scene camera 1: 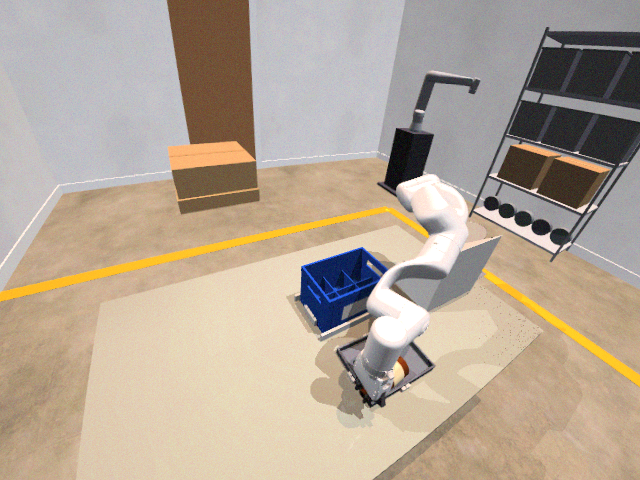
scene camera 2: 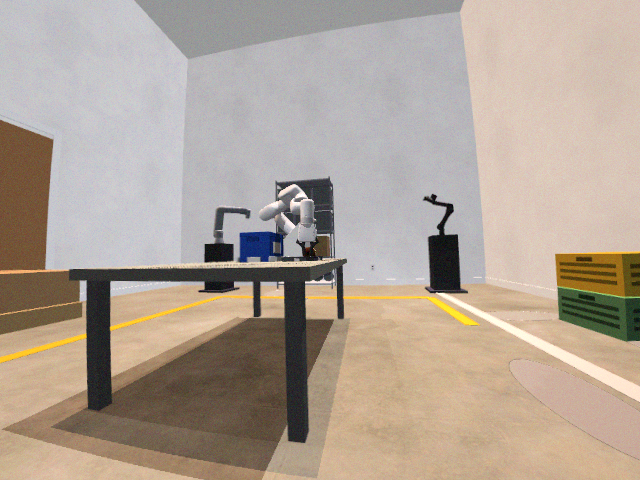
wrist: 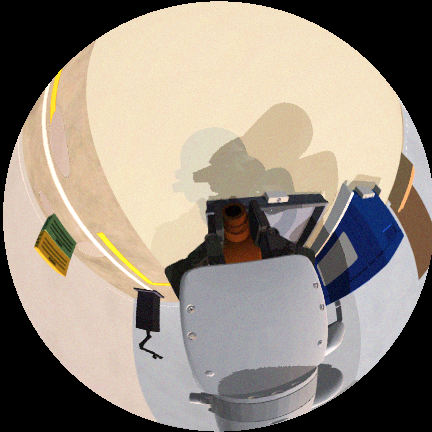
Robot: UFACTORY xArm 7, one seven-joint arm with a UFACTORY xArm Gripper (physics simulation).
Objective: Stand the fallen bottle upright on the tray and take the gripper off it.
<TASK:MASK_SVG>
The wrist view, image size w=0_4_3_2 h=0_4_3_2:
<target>my gripper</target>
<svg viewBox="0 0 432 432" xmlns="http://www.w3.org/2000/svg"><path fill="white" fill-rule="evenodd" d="M256 199L249 201L247 212L248 227L253 244L256 247L260 247L261 259L225 263L222 247L224 247L224 227L220 203L213 202L214 214L207 214L208 233L205 234L204 241L194 248L187 257L181 258L164 268L164 273L179 300L180 325L184 349L197 385L205 393L211 393L221 400L236 403L272 400L285 396L304 386L314 377L317 365L323 361L327 343L326 307L320 282L314 269L315 253L310 248L300 245L296 246L292 241L279 235L279 231L275 227L270 227L264 211L260 210Z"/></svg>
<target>brown bottle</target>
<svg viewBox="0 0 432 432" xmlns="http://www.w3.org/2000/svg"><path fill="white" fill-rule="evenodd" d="M224 205L221 208L224 227L224 247L222 247L225 263L261 259L260 247L256 247L252 241L248 227L248 214L245 211L244 205L238 202Z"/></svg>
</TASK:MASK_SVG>
